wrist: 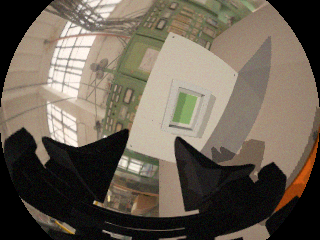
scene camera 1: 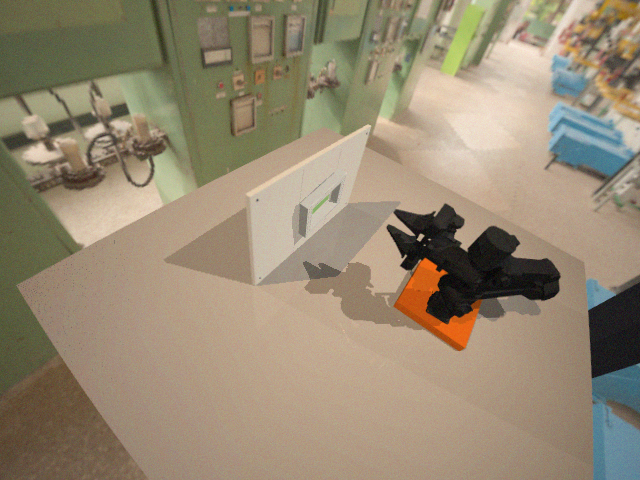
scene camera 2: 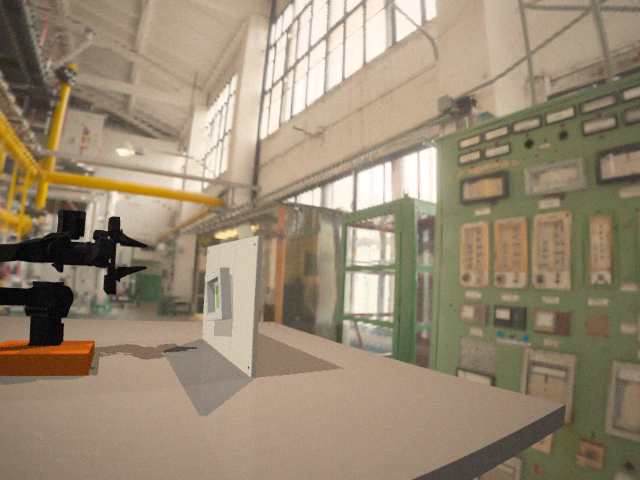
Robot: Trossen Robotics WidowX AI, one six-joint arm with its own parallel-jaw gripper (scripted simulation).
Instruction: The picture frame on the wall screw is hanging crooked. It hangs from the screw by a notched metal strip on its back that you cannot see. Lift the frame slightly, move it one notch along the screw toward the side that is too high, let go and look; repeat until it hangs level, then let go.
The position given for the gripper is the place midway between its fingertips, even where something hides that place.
Observation:
In view: the gripper (scene camera 1: 390, 218) and a picture frame (scene camera 1: 326, 197).
The picture frame shows as well in the wrist view (wrist: 187, 103) and in scene camera 2 (scene camera 2: 217, 284). The gripper is seen too in the wrist view (wrist: 152, 136) and in scene camera 2 (scene camera 2: 147, 256).

